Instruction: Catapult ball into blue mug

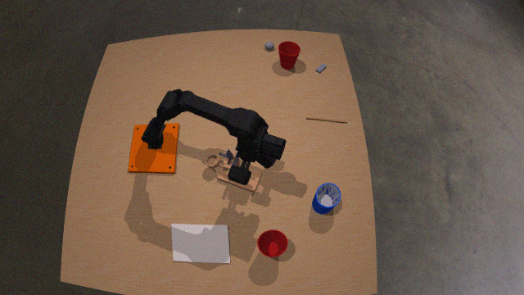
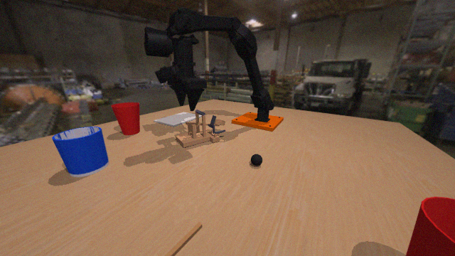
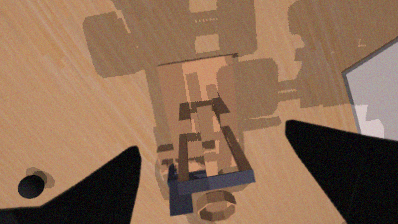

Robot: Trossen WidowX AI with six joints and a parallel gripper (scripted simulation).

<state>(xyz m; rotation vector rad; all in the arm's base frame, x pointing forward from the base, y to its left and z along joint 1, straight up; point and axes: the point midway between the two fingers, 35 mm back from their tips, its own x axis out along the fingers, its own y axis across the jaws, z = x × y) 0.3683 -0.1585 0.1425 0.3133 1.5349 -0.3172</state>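
The black ball is 10 mm ahead of my gripper tip, 270 mm to the left of it and 110 mm below it. From my gripper tip the other things lie so: white sheet: 180 mm behind, 250 mm to the right, 120 mm below; then blue mug: 260 mm ahead, 110 mm to the right, 100 mm below; then wooden catapult: 60 mm behind, 50 mm to the left, 70 mm below.
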